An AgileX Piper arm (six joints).
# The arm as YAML. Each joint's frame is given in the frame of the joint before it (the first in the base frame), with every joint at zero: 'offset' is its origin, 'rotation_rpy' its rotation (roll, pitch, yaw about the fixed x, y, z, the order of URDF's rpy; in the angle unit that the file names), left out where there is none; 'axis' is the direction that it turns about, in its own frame. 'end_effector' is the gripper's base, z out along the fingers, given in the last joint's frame.
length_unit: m
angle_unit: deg
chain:
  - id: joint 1
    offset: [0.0, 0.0, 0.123]
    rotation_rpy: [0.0, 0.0, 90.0]
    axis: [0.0, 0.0, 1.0]
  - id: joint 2
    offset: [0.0, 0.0, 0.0]
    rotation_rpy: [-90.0, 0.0, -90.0]
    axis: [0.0, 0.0, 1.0]
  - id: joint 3
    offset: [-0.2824, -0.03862, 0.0]
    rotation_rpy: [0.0, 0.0, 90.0]
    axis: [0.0, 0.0, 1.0]
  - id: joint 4
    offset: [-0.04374, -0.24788, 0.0]
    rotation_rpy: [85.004, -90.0, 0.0]
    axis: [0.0, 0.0, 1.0]
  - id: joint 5
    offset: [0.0, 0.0, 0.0]
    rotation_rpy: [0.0, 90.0, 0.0]
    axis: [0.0, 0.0, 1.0]
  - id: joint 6
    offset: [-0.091, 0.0, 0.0]
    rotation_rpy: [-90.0, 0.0, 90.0]
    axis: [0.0, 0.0, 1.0]
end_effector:
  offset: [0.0, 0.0, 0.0]
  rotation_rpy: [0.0, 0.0, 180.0]
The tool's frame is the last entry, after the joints.
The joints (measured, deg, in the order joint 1, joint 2, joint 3, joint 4, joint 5, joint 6), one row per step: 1.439, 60.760, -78.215, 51.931, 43.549, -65.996; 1.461, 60.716, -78.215, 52.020, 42.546, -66.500; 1.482, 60.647, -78.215, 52.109, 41.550, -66.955; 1.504, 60.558, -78.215, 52.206, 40.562, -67.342; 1.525, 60.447, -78.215, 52.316, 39.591, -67.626; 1.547, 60.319, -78.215, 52.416, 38.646, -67.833; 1.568, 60.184, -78.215, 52.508, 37.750, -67.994; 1.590, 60.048, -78.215, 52.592, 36.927, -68.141; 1.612, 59.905, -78.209, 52.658, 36.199, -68.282; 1.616, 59.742, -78.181, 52.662, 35.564, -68.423; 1.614, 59.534, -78.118, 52.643, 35.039, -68.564; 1.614, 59.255, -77.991, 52.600, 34.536, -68.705; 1.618, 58.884, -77.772, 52.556, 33.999, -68.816; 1.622, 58.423, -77.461, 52.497, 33.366, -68.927; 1.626, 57.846, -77.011, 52.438, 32.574, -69.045
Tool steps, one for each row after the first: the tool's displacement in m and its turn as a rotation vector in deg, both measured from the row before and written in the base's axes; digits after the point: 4 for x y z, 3 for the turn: 0.0004, -0.0008, 0.0013, -0.013, -0.933, -0.619; 0.0002, -0.0008, 0.0014, 0.023, -0.921, -0.627; 0.0001, -0.0008, 0.0014, 0.083, -0.894, -0.629; -0.0001, -0.0008, 0.0015, 0.177, -0.846, -0.626; -0.0003, -0.0008, 0.0015, 0.225, -0.803, -0.618; -0.0004, -0.0008, 0.0015, 0.242, -0.754, -0.591; -0.0004, -0.0007, 0.0014, 0.224, -0.701, -0.542; -0.0005, -0.0006, 0.0013, 0.183, -0.641, -0.481; -0.0007, -0.0007, 0.0011, 0.096, -0.583, -0.457; -0.0010, -0.0006, 0.0009, 0.039, -0.527, -0.393; -0.0013, -0.0006, 0.0008, 0.010, -0.521, -0.385; -0.0017, -0.0006, 0.0006, 0.048, -0.527, -0.406; -0.0021, -0.0007, 0.0005, 0.067, -0.582, -0.482; -0.0025, -0.0009, 0.0003, 0.115, -0.657, -0.598
